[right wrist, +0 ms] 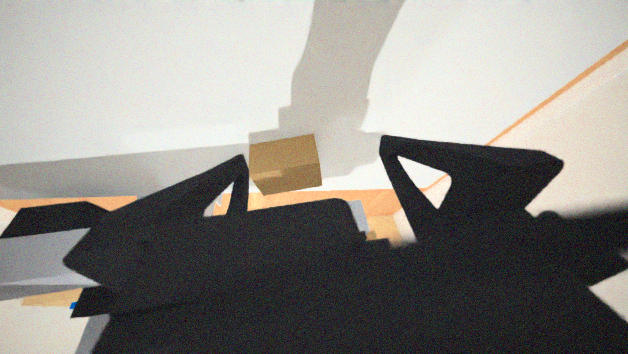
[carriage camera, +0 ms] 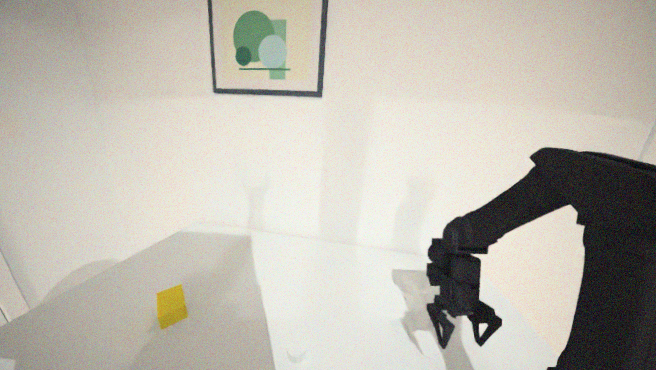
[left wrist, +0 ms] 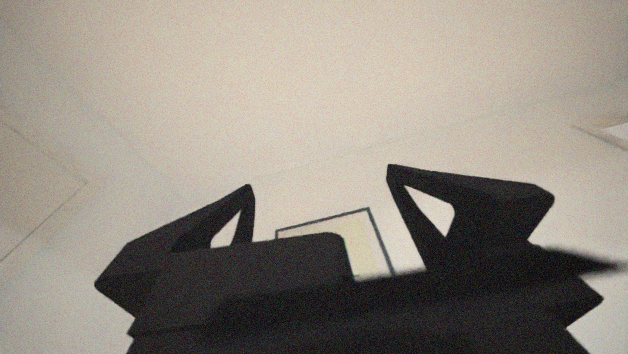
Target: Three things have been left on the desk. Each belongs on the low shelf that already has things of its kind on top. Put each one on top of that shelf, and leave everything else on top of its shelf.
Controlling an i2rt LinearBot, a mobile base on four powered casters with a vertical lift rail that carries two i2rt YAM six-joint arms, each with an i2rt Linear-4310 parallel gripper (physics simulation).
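Places are measured from the left arm's base along level axes (x right, y ahead, z up), in metres.
Pixels of known places: left gripper, fingertip midpoint: (left wrist: 320, 181); right gripper, fingertip midpoint: (right wrist: 314, 152) (carriage camera: 460, 345).
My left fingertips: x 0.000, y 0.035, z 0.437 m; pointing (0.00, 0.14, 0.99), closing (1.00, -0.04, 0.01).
Note:
Ahead of a thing's pixels: the offset from my left fingertips to its middle. Level surfaces: height alone.
A yellow block @[dx -0.088, dy +0.309, dz -0.551 m] (carriage camera: 171, 306) stands on the shaded left part of the white desk @[dz -0.573 m] (carriage camera: 320, 290) (right wrist: 150, 75). A small pale round thing @[dx +0.302, dy +0.210, dz -0.561 m] (carriage camera: 296, 355), hard to make out, is on the desk at the bottom of the carriage view. A brown block @[dx +0.654, dy +0.032, dz -0.548 m] (right wrist: 285, 162) is near the desk's orange edge in the right wrist view. My right gripper (carriage camera: 462, 345) (right wrist: 314, 152) is open and empty above the desk; the brown block appears between its fingertips, closer to the finger at the picture's left. My left gripper (left wrist: 320, 181) is open and empty, facing the wall and ceiling. I cannot make out the low shelves.
A framed picture (carriage camera: 267, 93) (left wrist: 322, 219) hangs on the wall behind the desk. Grey and black robot parts (right wrist: 40, 250) cross the lower left of the right wrist view. A light wooden surface (right wrist: 47, 298) with a blue spot shows below them.

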